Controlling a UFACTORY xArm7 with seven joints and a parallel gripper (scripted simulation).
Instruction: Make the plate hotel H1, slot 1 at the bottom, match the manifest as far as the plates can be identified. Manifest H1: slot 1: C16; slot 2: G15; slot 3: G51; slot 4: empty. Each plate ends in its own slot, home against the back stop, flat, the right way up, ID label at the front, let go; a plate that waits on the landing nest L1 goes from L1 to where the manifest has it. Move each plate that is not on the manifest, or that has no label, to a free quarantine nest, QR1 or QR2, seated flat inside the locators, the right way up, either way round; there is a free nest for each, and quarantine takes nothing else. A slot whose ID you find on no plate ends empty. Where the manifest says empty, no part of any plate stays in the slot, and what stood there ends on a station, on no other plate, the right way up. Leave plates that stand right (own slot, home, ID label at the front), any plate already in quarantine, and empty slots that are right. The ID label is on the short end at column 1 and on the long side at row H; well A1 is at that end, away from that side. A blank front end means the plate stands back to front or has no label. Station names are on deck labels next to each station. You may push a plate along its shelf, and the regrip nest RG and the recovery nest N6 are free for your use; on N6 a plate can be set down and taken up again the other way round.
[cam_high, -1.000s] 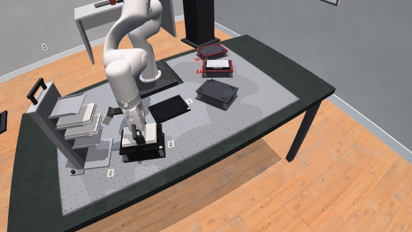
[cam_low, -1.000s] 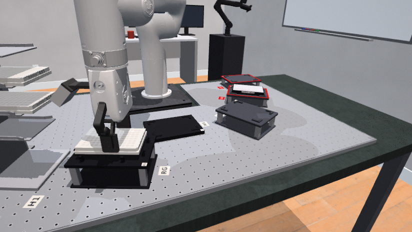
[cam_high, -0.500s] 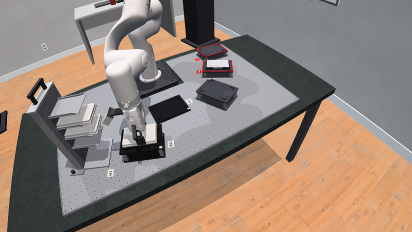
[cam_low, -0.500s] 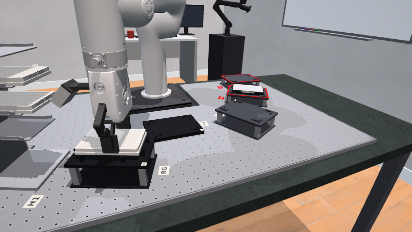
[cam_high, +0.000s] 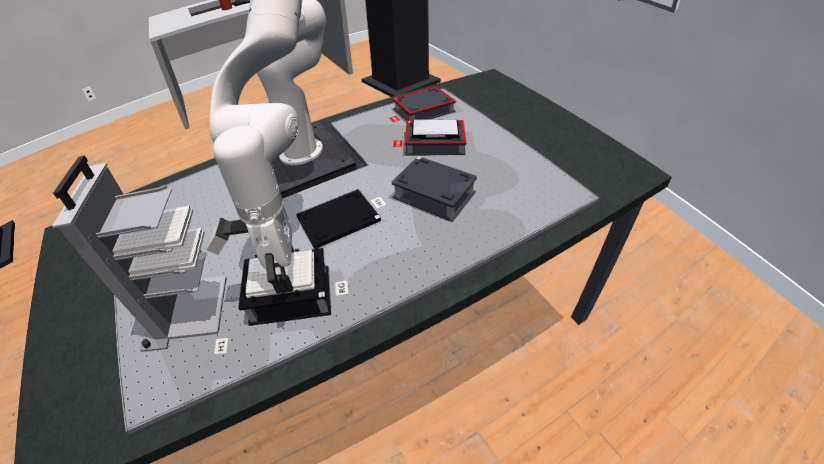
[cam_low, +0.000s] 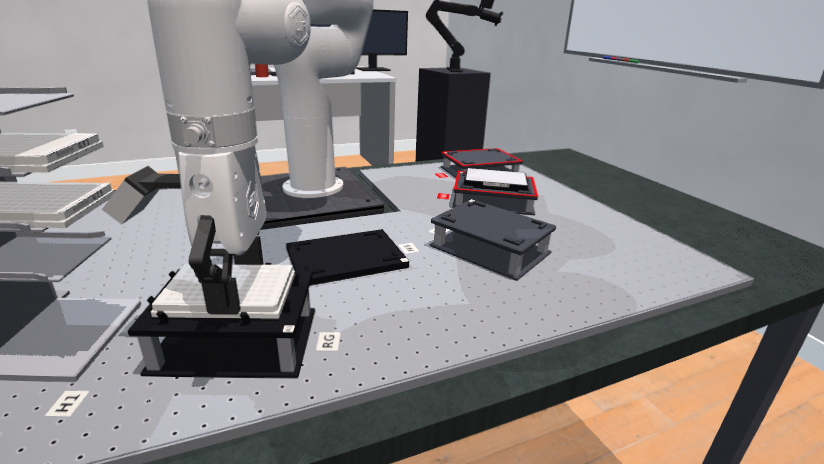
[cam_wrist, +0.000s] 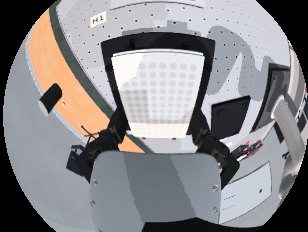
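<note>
The black regrip nest RG is 30 mm below my hand, 10 mm to the right of it and 10 mm behind it. From my hand the other things lie so: deck label H1: 180 mm to the right, 80 mm below, 10 mm ahead; flat black nest N6: 180 mm to the left, 120 mm behind, 80 mm below; RG deck label: 80 mm to the left, 80 mm below, 50 mm ahead.
</note>
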